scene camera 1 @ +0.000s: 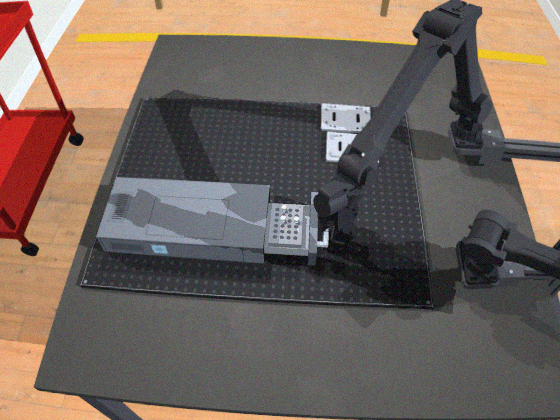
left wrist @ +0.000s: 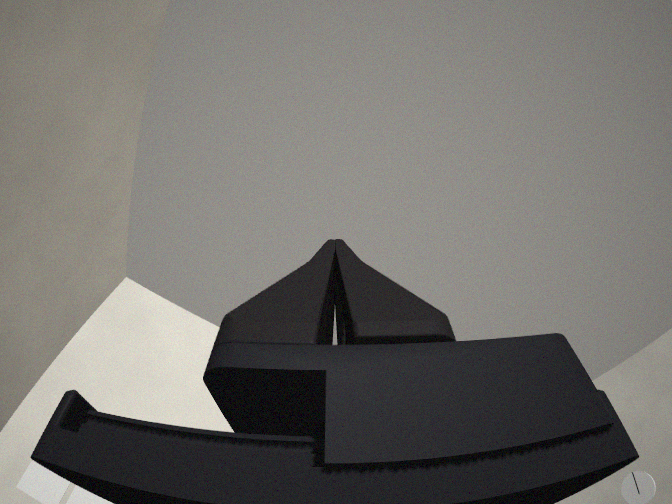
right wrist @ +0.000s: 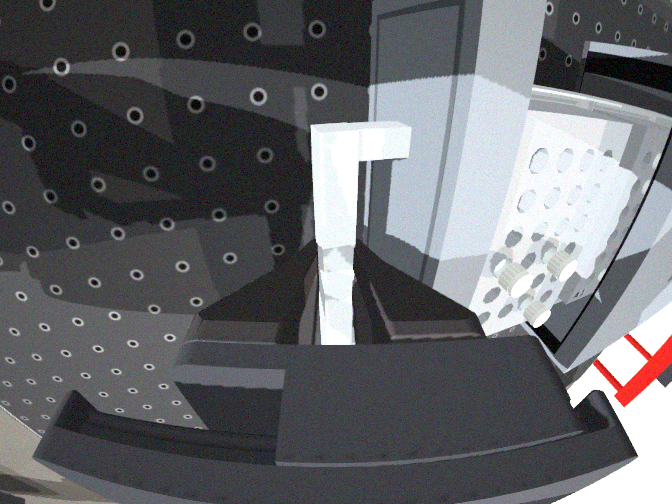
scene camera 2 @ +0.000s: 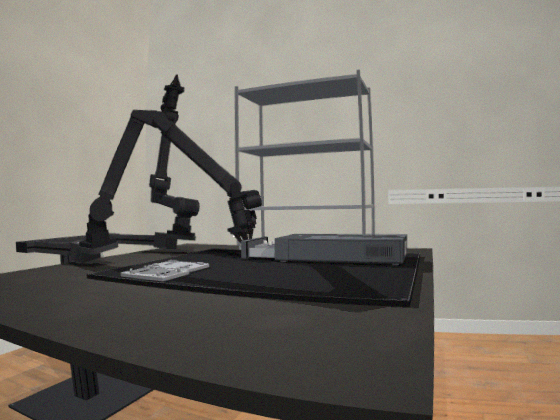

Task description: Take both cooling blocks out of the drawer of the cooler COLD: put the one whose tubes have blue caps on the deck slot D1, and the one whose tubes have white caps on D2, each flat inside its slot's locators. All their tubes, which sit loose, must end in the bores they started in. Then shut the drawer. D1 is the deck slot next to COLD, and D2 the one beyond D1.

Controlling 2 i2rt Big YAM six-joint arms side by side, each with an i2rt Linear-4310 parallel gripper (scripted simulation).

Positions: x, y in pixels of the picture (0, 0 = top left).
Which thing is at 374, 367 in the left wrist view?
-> My left gripper.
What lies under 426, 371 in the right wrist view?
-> My right gripper.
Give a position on a cooler COLD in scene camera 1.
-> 214, 221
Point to a cooler COLD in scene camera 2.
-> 340, 248
